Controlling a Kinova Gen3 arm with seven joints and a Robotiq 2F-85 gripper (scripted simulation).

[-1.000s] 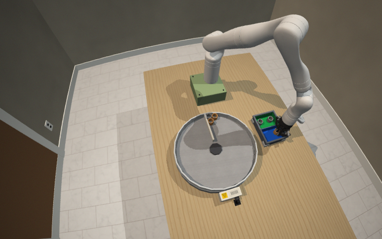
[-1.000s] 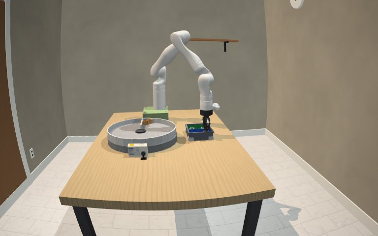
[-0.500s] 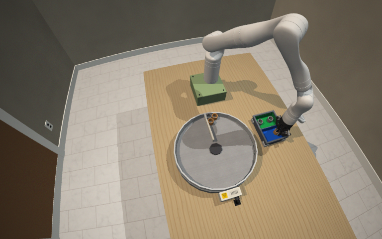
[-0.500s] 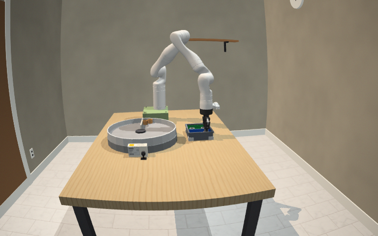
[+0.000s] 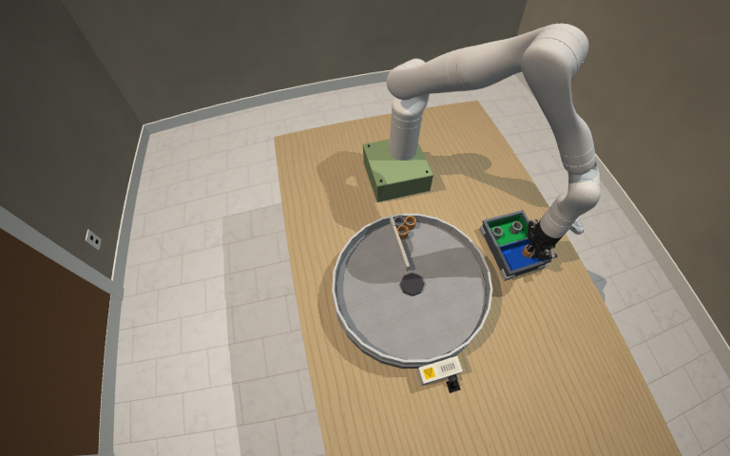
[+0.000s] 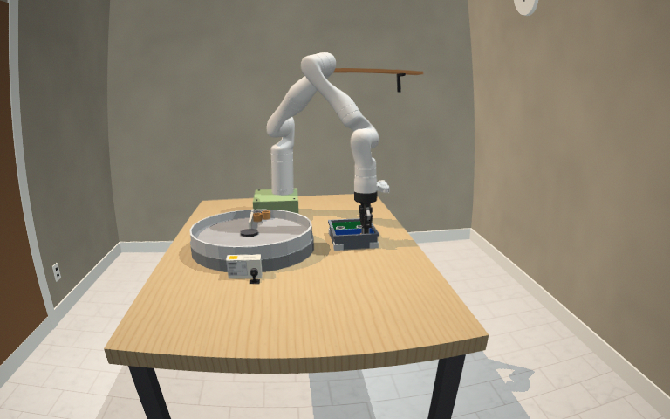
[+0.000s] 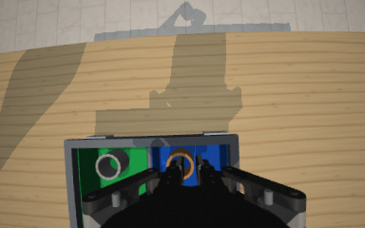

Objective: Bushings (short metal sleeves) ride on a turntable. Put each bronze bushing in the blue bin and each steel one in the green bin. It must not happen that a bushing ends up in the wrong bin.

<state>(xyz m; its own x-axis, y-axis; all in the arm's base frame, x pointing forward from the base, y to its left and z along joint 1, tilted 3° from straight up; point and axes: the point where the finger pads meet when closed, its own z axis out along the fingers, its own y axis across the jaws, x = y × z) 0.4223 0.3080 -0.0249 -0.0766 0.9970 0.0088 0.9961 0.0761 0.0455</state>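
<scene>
The blue bin is 4 cm to the right of my hand, 4 cm behind it and 2 cm below it. Also, from my hand: turntable (39 cm to the right, 3 cm ahead, 1 cm above).
</scene>
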